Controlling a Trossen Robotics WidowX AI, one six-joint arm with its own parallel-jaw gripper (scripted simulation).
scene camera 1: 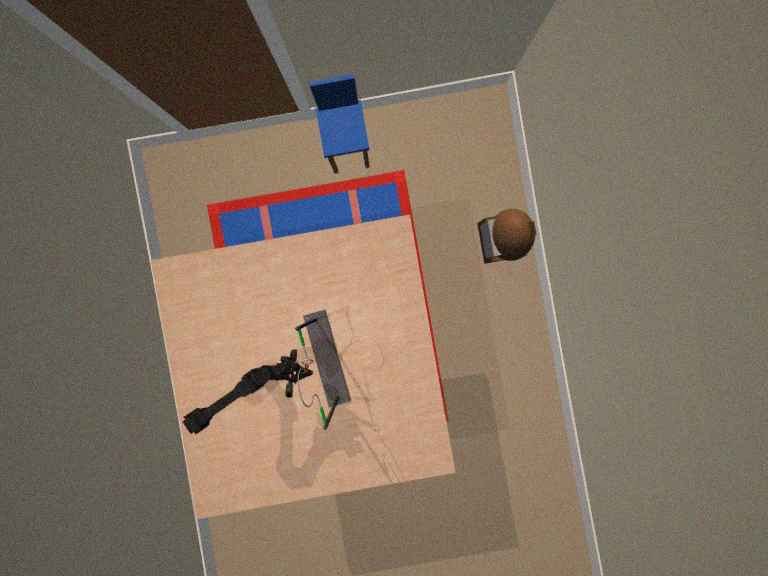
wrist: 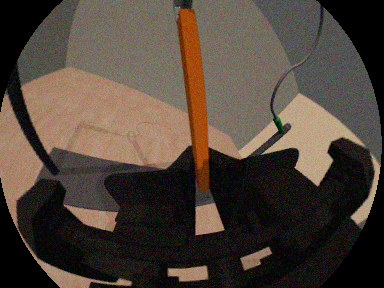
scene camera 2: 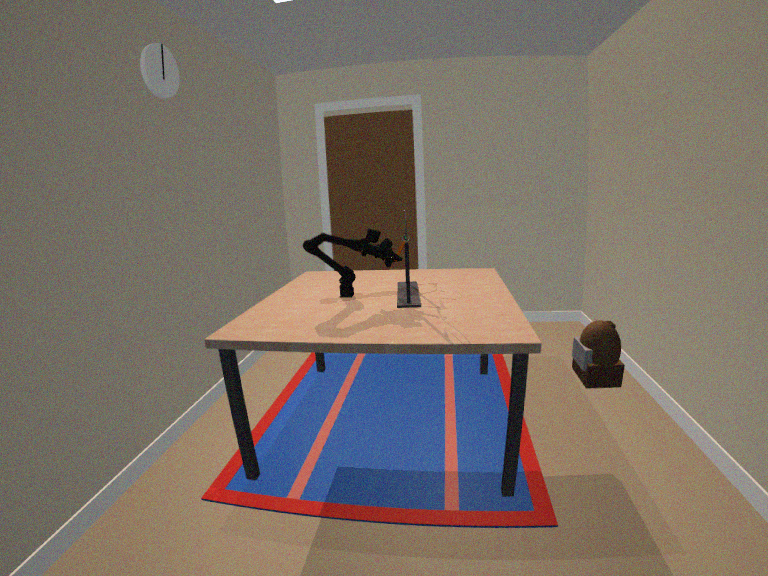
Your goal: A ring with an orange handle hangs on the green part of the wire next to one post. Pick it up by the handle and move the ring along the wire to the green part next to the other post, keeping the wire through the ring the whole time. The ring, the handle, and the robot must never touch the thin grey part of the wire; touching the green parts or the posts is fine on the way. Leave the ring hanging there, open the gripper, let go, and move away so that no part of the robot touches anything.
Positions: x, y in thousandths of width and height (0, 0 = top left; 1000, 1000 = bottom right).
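Note:
My gripper (scene camera 1: 407, 647) is holding a ring, and you'd find the gripper in the wrist view (wrist: 509, 519) as well.

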